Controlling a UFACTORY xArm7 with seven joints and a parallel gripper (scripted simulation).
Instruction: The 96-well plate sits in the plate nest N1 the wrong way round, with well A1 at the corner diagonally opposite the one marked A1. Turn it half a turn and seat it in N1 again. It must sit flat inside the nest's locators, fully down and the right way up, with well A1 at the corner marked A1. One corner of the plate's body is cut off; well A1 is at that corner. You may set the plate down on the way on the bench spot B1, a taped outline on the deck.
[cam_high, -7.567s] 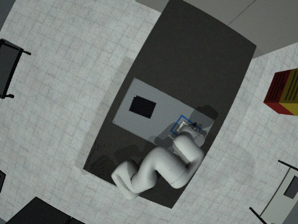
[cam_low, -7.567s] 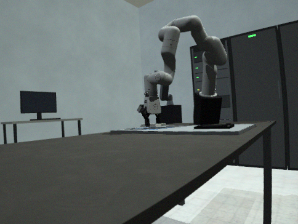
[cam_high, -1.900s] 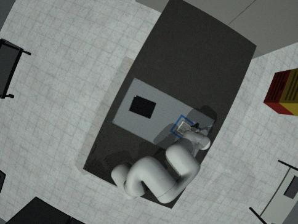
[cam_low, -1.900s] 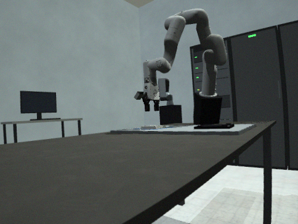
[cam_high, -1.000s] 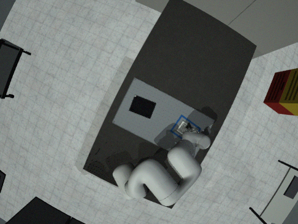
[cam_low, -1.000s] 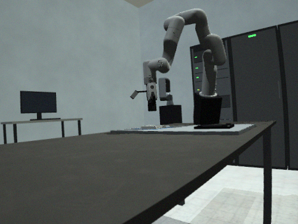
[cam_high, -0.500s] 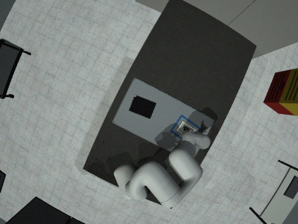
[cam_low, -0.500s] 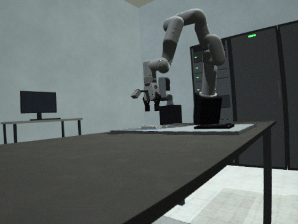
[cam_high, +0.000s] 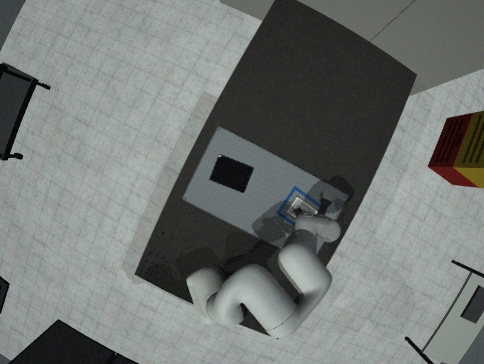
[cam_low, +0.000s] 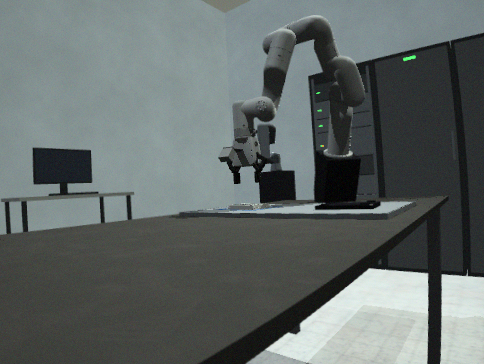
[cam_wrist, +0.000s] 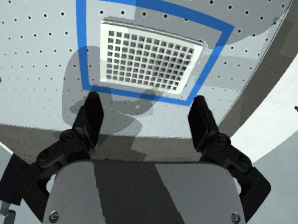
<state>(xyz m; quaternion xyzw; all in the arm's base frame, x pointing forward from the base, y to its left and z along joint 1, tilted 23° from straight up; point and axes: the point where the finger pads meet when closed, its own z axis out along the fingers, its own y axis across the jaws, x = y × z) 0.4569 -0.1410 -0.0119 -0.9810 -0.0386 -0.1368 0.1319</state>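
Right now my hand is 9 cm above the white 96-well plate. From my hand the other things lie so: black plate nest N1: 37 cm to the left, 9 cm below, 2 cm behind.
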